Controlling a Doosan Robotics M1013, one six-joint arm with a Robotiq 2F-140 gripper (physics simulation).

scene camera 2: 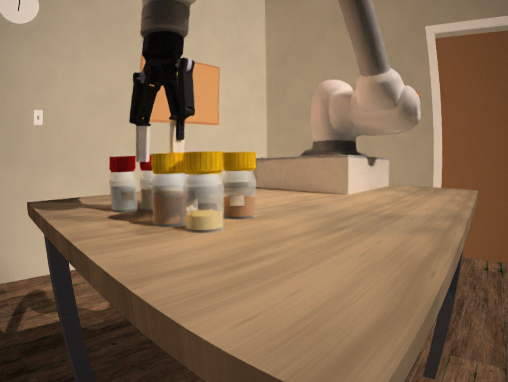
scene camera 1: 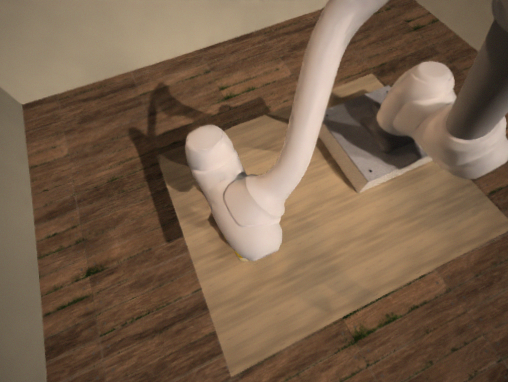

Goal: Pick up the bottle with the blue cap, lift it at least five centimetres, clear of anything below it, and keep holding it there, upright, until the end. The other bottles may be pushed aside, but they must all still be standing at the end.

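Places are measured from the arm's base along level axes (x ahead, y left, z up), in metres.
Pixels of known places: arm's base, origin of its link: (scene camera 1: 390,130).
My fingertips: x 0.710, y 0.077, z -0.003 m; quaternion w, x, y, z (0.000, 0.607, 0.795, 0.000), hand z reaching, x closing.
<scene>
Ahead of a thing's pixels: the offset from my fingertips to its middle. Level surfaces: height alone.
The bottle with the blue cap does not show in either view; the arm hides the cluster in scene camera 1 and front bottles block the view in scene camera 2. My gripper (scene camera 2: 160,146) points down, partly open, with no bottle seen between its fingers. Its pale fingertips are around cap height, behind the front yellow-capped bottles; the right tip's lower end is hidden. Yellow-capped bottles @[dx +0.022, dy +0.073, dz -0.041 m] (scene camera 2: 168,200) @[dx +0.005, dy +0.136, dz -0.041 m] (scene camera 2: 204,197) @[dx -0.094, dy +0.101, dz -0.041 m] (scene camera 2: 240,192) stand upright. A red-capped bottle @[dx +0.030, dy -0.101, dz -0.041 m] (scene camera 2: 123,187) stands at the left, and another red-capped bottle @[dx -0.026, dy -0.072, dz -0.041 m] (scene camera 2: 146,191) is partly hidden beside it.
The bottles stand on the wooden table @[dz -0.093 m] (scene camera 1: 350,240) (scene camera 2: 325,270). The arm's base block (scene camera 1: 360,145) (scene camera 2: 305,174) is at the back. A sliver of a yellow cap (scene camera 1: 241,256) shows under the arm's wrist (scene camera 1: 257,240). The table's left edge is near the cluster.
</scene>
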